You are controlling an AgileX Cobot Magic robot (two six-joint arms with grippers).
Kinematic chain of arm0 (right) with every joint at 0, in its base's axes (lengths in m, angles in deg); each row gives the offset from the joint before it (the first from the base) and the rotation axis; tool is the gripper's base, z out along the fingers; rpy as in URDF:
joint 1: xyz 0 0 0.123 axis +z
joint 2: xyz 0 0 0 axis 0.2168 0.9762 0
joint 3: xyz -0.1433 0.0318 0.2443 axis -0.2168 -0.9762 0
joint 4: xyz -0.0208 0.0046 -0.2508 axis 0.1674 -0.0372 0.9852
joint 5: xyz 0 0 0 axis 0.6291 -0.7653 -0.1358
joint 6: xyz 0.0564 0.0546 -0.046 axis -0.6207 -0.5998 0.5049
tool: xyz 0 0 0 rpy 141.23 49.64 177.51
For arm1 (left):
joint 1: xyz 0 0 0.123 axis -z
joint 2: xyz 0 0 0 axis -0.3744 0.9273 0
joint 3: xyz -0.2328 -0.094 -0.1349 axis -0.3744 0.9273 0
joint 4: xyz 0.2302 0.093 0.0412 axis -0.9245 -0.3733 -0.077
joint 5: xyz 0 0 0 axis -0.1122 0.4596 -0.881
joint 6: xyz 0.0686 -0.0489 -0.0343 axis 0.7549 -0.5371 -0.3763
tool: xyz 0 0 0 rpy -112.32 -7.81 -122.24
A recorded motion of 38 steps. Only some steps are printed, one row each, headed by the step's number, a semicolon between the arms.
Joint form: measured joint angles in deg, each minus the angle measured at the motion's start. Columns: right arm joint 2, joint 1, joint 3, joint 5, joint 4, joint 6; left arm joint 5, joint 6, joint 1, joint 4, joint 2, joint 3.
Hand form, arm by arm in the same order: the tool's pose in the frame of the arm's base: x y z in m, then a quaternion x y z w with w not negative. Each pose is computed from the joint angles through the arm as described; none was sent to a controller.
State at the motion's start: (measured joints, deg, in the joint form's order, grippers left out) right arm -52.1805 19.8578 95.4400 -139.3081 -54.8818 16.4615; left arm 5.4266 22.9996 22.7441 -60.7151 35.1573 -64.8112
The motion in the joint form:
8: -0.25 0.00 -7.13 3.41 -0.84 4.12; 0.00 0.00 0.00 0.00 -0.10 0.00
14: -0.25 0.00 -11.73 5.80 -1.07 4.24; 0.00 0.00 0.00 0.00 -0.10 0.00
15: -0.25 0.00 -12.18 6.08 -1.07 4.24; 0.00 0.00 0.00 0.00 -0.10 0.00
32: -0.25 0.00 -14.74 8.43 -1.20 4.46; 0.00 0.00 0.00 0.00 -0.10 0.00
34: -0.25 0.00 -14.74 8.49 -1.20 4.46; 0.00 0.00 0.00 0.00 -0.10 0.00
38: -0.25 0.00 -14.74 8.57 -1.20 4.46; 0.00 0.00 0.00 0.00 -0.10 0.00
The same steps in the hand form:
8: -0.0294 0.0013 0.2914 -0.07281 0.86086 0.05390 0.50072; -0.0120 -0.0018 0.2657 -0.01953 0.87989 -0.02937 0.47387
14: -0.0174 0.0031 0.2738 -0.07295 0.87035 0.05483 0.48390; -0.0120 -0.0018 0.2657 -0.01953 0.87989 -0.02937 0.47387
15: -0.0162 0.0033 0.2721 -0.07281 0.87109 0.05479 0.48260; -0.0120 -0.0018 0.2657 -0.01953 0.87989 -0.02937 0.47387
32: -0.0093 0.0042 0.2631 -0.07330 0.87190 0.05504 0.48103; -0.0120 -0.0018 0.2657 -0.01953 0.87989 -0.02937 0.47387
34: -0.0093 0.0042 0.2632 -0.07326 0.87165 0.05507 0.48149; -0.0120 -0.0018 0.2657 -0.01953 0.87989 -0.02937 0.47387
38: -0.0092 0.0043 0.2633 -0.07321 0.87131 0.05510 0.48210; -0.0120 -0.0018 0.2657 -0.01953 0.87989 -0.02937 0.47387

